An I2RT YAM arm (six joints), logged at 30 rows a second.
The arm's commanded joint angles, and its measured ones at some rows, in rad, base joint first. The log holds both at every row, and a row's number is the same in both.
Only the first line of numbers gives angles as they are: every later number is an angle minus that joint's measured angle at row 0.
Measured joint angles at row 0:
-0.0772 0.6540 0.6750 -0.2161 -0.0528 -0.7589
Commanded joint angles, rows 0 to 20:
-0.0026 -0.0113 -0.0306 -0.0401 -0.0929 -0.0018
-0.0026 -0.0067 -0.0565 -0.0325 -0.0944 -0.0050
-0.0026 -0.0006 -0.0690 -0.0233 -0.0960 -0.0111
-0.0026 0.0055 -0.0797 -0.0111 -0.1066 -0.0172
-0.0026 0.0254 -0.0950 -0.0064 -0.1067 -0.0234
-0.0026 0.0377 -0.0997 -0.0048 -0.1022 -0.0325
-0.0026 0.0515 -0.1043 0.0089 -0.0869 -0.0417
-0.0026 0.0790 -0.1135 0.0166 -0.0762 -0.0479
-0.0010 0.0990 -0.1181 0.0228 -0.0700 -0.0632
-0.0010 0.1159 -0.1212 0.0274 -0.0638 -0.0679
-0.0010 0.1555 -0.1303 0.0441 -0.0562 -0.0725
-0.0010 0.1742 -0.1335 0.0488 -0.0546 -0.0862
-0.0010 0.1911 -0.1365 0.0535 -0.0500 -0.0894
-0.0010 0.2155 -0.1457 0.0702 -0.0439 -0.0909
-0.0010 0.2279 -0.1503 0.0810 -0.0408 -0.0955
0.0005 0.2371 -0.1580 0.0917 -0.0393 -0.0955
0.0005 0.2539 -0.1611 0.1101 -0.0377 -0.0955
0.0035 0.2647 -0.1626 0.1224 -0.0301 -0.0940
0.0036 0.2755 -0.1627 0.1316 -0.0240 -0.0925
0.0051 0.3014 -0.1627 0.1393 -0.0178 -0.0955
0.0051 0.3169 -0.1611 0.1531 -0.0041 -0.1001
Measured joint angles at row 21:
0.0003 0.2881 -0.1617 0.0606 -0.0409 -0.0779
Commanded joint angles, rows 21 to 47:
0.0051 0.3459 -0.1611 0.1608 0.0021 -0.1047
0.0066 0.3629 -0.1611 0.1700 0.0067 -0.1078
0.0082 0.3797 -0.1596 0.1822 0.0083 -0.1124
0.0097 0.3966 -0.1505 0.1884 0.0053 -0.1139
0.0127 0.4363 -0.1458 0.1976 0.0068 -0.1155
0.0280 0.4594 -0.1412 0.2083 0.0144 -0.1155
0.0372 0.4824 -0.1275 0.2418 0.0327 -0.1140
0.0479 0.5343 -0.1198 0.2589 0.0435 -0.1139
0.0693 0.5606 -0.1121 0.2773 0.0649 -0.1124
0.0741 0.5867 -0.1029 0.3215 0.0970 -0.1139
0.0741 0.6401 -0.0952 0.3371 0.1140 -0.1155
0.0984 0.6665 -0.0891 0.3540 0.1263 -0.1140
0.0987 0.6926 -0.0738 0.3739 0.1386 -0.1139
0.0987 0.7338 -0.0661 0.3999 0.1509 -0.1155
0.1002 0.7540 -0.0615 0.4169 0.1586 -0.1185
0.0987 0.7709 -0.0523 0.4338 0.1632 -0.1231
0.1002 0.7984 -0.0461 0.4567 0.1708 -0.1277
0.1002 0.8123 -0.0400 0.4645 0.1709 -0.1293
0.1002 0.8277 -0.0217 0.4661 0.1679 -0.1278
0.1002 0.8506 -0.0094 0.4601 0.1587 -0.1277
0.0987 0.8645 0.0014 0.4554 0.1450 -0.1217
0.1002 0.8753 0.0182 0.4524 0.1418 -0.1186
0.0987 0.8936 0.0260 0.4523 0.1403 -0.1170
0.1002 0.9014 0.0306 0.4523 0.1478 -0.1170
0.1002 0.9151 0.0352 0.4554 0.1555 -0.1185
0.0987 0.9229 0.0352 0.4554 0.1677 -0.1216
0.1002 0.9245 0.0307 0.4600 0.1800 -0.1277
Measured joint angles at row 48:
0.0965 0.9102 0.0042 0.4192 0.1426 -0.1194
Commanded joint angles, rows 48 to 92:
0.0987 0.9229 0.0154 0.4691 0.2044 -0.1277
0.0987 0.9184 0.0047 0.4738 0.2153 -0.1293
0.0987 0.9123 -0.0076 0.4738 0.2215 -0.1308
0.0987 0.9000 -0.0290 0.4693 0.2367 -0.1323
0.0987 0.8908 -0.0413 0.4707 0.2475 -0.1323
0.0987 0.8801 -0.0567 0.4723 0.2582 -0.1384
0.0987 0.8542 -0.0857 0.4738 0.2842 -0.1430
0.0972 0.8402 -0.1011 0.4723 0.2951 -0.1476
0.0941 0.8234 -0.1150 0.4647 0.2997 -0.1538
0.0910 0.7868 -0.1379 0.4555 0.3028 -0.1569
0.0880 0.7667 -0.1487 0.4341 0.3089 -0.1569
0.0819 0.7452 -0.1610 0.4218 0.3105 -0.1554
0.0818 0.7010 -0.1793 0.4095 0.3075 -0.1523
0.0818 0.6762 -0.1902 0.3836 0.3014 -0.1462
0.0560 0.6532 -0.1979 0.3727 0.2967 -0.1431
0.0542 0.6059 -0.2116 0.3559 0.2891 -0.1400
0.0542 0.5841 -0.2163 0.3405 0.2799 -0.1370
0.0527 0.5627 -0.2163 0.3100 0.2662 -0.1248
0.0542 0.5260 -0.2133 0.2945 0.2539 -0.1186
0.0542 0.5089 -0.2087 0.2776 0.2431 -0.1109
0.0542 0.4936 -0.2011 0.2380 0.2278 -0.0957
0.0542 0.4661 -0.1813 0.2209 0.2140 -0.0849
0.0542 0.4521 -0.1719 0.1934 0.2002 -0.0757
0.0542 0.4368 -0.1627 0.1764 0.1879 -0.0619
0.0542 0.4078 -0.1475 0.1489 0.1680 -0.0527
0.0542 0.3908 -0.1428 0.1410 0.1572 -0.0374
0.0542 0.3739 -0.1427 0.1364 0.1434 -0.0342
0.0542 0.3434 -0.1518 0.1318 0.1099 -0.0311
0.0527 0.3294 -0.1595 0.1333 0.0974 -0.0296
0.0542 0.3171 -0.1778 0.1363 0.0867 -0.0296
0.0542 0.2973 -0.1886 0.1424 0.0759 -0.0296
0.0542 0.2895 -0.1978 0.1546 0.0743 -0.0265
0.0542 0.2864 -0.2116 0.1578 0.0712 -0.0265
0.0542 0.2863 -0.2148 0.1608 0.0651 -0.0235
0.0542 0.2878 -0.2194 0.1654 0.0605 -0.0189
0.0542 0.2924 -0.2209 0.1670 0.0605 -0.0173
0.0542 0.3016 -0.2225 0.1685 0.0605 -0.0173
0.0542 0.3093 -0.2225 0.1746 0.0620 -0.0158
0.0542 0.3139 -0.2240 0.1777 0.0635 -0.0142
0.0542 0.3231 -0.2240 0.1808 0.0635 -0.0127
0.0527 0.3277 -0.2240 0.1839 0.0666 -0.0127
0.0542 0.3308 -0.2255 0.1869 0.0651 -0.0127
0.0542 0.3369 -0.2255 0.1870 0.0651 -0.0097
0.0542 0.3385 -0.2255 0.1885 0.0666 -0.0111
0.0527 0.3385 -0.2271 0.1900 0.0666 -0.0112
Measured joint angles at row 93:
0.0556 0.3361 -0.2209 0.1587 0.0805 -0.0370
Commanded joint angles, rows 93 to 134:
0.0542 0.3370 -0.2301 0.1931 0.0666 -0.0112
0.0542 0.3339 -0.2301 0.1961 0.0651 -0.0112
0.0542 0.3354 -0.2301 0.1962 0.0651 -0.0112
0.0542 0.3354 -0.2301 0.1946 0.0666 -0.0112
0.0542 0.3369 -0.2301 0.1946 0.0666 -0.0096
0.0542 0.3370 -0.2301 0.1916 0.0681 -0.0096
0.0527 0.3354 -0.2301 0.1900 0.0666 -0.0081
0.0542 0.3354 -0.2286 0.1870 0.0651 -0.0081
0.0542 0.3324 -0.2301 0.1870 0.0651 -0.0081
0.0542 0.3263 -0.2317 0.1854 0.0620 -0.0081
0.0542 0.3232 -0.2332 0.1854 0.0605 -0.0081
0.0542 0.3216 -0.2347 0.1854 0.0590 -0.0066
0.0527 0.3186 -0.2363 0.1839 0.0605 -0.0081
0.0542 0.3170 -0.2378 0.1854 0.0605 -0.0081
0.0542 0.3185 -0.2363 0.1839 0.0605 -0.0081
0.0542 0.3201 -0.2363 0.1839 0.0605 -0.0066
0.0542 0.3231 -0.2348 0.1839 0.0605 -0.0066
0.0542 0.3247 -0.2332 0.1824 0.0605 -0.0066
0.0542 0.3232 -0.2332 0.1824 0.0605 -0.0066
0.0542 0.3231 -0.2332 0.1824 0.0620 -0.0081
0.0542 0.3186 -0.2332 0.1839 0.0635 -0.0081
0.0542 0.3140 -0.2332 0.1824 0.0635 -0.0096
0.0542 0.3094 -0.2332 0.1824 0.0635 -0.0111
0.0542 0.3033 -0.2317 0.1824 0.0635 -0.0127
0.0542 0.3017 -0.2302 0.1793 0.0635 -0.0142
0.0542 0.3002 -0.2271 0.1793 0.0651 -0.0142
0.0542 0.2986 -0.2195 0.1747 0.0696 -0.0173
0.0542 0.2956 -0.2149 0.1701 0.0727 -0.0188
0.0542 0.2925 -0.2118 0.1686 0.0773 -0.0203
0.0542 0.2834 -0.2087 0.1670 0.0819 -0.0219
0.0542 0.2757 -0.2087 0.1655 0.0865 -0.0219
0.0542 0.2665 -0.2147 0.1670 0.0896 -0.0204
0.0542 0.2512 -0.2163 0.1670 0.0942 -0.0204
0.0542 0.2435 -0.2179 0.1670 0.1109 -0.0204
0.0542 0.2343 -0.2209 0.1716 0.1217 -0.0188
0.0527 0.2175 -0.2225 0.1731 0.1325 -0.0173
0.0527 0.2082 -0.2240 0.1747 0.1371 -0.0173
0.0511 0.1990 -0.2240 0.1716 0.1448 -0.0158
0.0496 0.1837 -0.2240 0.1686 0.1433 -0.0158
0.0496 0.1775 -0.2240 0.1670 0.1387 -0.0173
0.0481 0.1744 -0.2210 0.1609 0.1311 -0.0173
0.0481 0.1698 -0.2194 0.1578 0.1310 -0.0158
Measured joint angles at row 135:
0.0537 0.1919 -0.2300 0.1492 0.1159 -0.0206
